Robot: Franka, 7 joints.
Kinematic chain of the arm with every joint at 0, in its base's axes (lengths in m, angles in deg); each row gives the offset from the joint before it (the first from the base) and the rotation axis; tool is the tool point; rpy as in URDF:
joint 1: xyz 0 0 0.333 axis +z
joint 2: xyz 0 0 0 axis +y
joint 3: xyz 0 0 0.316 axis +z
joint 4: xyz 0.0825 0 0 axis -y
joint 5: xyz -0.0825 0 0.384 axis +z
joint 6: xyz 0 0 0 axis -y
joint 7: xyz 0.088 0 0 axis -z
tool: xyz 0 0 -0.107 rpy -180 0 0
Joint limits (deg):
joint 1: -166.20..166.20
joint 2: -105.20..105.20
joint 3: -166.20..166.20
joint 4: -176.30..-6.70
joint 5: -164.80..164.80
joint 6: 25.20..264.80
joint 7: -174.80..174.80
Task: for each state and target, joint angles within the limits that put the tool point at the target. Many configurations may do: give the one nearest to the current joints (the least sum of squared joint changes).
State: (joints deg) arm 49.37 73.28 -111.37 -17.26 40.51 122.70 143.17
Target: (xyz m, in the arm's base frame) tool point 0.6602 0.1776 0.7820
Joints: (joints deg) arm 43.67 61.40 -116.04 -33.52 37.12 105.84 143.17
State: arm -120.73 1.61 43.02 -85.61 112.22 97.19 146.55
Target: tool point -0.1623 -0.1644 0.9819
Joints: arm -139.79 -37.95 -7.27 -97.46 110.36 94.15 146.55
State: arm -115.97 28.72 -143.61 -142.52 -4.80 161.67 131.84
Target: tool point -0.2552 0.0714 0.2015
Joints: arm -64.79 27.59 -115.64 -176.30 -8.14 149.99 131.84
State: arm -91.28 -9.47 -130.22 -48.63 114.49 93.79 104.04
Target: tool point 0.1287 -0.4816 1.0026
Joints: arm -58.71 35.66 -122.62 -18.65 121.28 101.76 104.04
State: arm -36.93 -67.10 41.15 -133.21 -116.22 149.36 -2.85
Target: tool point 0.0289 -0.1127 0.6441
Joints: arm -58.47 -101.98 -2.82 -167.68 -112.72 131.38 -2.85
